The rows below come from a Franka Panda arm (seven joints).
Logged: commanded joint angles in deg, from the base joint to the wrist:
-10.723, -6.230, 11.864, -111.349, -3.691, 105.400, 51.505
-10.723, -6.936, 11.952, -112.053, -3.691, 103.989, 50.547
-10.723, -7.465, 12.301, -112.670, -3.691, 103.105, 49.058
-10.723, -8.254, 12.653, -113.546, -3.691, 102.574, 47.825
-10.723, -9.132, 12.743, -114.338, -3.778, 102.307, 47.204
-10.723, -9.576, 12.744, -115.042, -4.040, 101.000, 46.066
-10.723, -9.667, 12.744, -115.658, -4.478, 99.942, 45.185
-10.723, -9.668, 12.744, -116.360, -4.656, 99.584, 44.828
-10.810, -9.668, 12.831, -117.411, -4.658, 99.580, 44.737
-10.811, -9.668, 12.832, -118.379, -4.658, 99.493, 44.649
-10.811, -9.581, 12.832, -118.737, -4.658, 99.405, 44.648
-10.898, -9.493, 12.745, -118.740, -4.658, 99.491, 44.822
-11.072, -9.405, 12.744, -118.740, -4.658, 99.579, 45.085
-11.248, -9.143, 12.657, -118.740, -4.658, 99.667, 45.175
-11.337, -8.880, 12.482, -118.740, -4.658, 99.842, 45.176
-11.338, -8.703, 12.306, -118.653, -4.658, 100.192, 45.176
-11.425, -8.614, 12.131, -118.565, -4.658, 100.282, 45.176
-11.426, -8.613, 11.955, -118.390, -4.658, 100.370, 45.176
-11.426, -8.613, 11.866, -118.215, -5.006, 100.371, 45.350
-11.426, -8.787, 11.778, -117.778, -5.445, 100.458, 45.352
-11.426, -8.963, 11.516, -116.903, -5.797, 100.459, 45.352
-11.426, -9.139, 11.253, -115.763, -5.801, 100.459, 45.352
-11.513, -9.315, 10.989, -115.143, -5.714, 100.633, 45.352
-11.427, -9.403, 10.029, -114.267, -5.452, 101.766, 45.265
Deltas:
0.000, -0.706, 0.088, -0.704, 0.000, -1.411, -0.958
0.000, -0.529, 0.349, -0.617, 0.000, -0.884, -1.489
0.000, -0.789, 0.352, -0.876, 0.000, -0.531, -1.233
0.000, -0.878, 0.090, -0.792, -0.087, -0.267, -0.621
0.000, -0.444, 0.001, -0.704, -0.262, -1.307, -1.138
0.000, -0.091, 0.000, -0.616, -0.438, -1.058, -0.881
0.000, -0.001, 0.000, -0.702, -0.178, -0.358, -0.357
-0.087, 0.000, 0.087, -1.051, -0.002, -0.004, -0.091
-0.001, 0.000, 0.001, -0.968, 0.000, -0.087, -0.088
0.000, 0.087, 0.000, -0.358, 0.000, -0.088, -0.001
-0.087, 0.088, -0.087, -0.003, 0.000, 0.086, 0.174
-0.174, 0.088, -0.001, 0.000, 0.000, 0.088, 0.263
-0.176, 0.262, -0.087, 0.000, 0.000, 0.088, 0.090
-0.089, 0.263, -0.175, 0.000, 0.000, 0.175, 0.001
-0.001, 0.177, -0.176, 0.087, 0.000, 0.350, 0.000
-0.087, 0.089, -0.175, 0.088, 0.000, 0.090, 0.000
-0.001, 0.001, -0.176, 0.175, 0.000, 0.088, 0.000
0.000, 0.000, -0.089, 0.175, -0.348, 0.001, 0.174
0.000, -0.174, -0.088, 0.437, -0.439, 0.087, 0.002
0.000, -0.176, -0.262, 0.875, -0.352, 0.001, 0.000
0.000, -0.176, -0.263, 1.140, -0.004, 0.000, 0.000
-0.087, -0.176, -0.264, 0.620, 0.087, 0.174, 0.000
0.086, -0.088, -0.960, 0.876, 0.262, 1.133, -0.087

